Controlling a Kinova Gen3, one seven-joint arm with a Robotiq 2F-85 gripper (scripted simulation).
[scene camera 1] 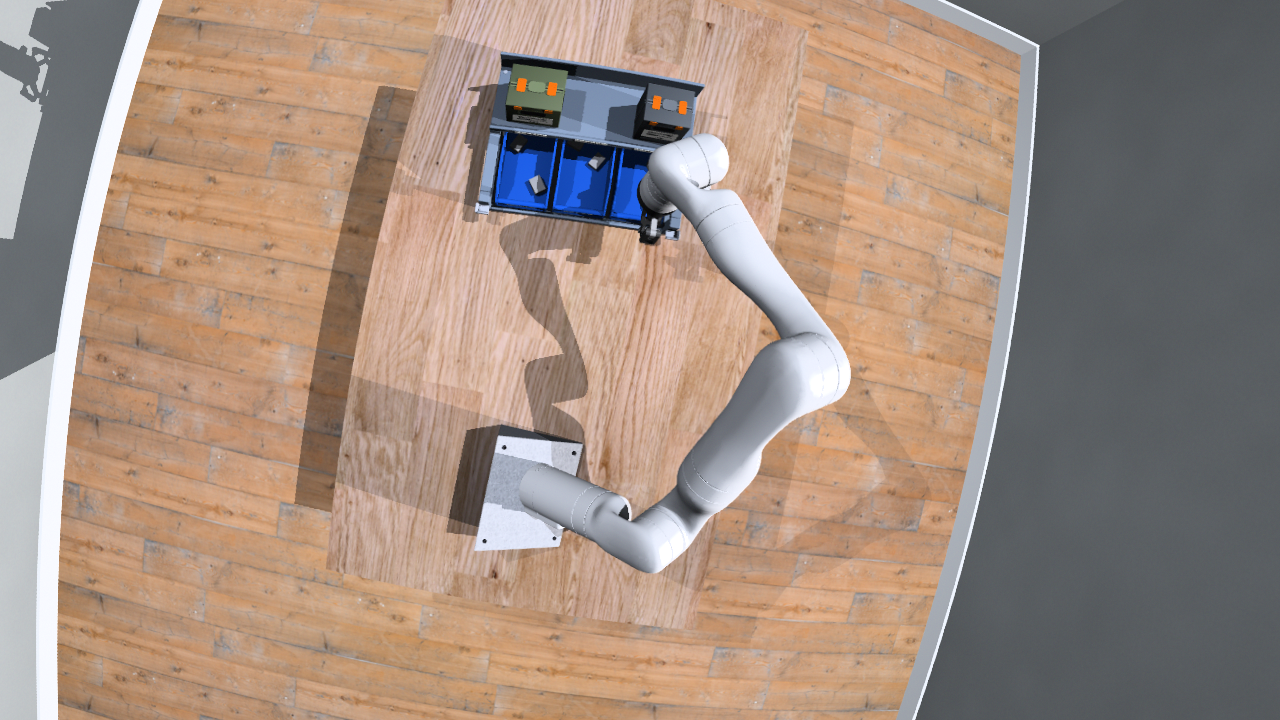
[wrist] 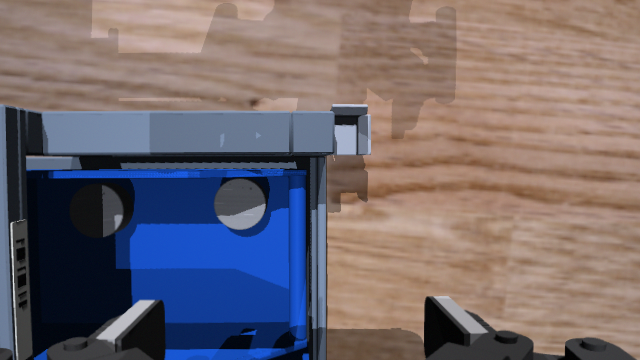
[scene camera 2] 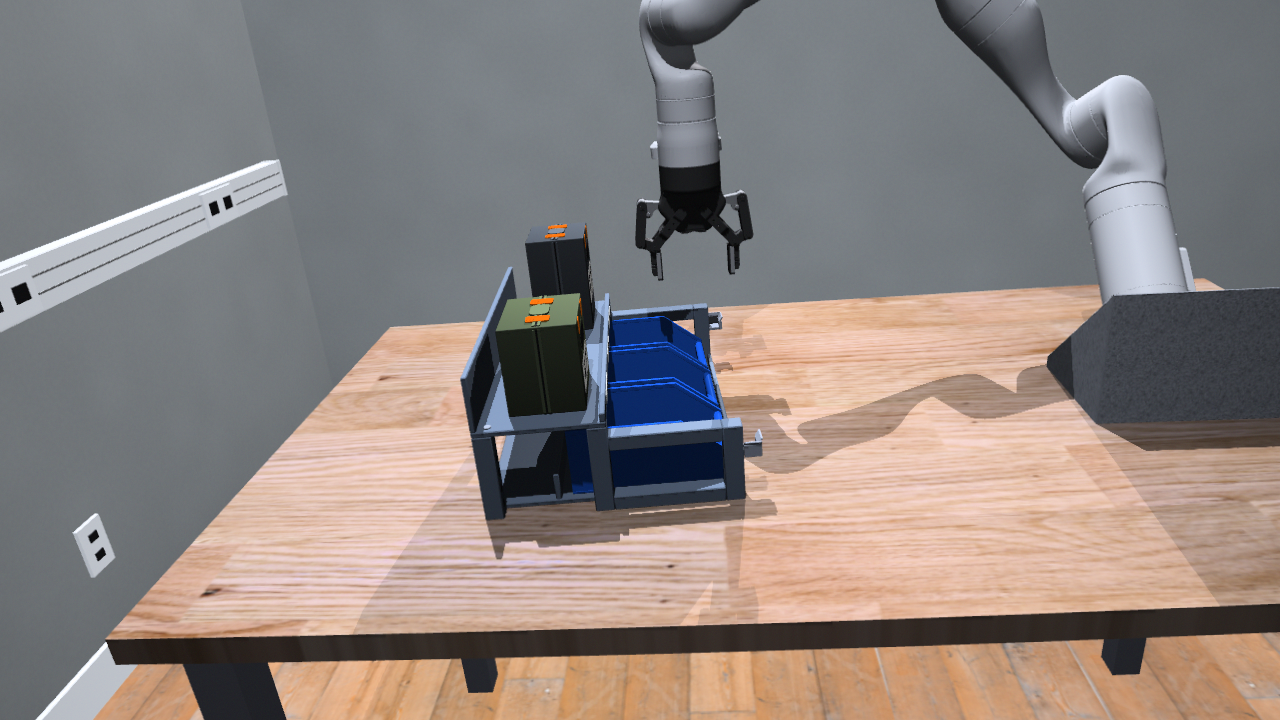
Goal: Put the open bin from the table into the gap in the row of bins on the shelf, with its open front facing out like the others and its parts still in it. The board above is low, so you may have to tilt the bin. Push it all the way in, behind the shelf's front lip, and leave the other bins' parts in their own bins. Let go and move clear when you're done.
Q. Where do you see a bin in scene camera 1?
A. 634,168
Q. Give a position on a bin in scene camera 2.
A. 654,365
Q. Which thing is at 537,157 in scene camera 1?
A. A bin.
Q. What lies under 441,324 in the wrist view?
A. My gripper.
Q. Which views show the bin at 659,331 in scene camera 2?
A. Scene camera 1, the wrist view and scene camera 2: all of them.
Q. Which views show my gripper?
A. Scene camera 1, the wrist view and scene camera 2: all of them.
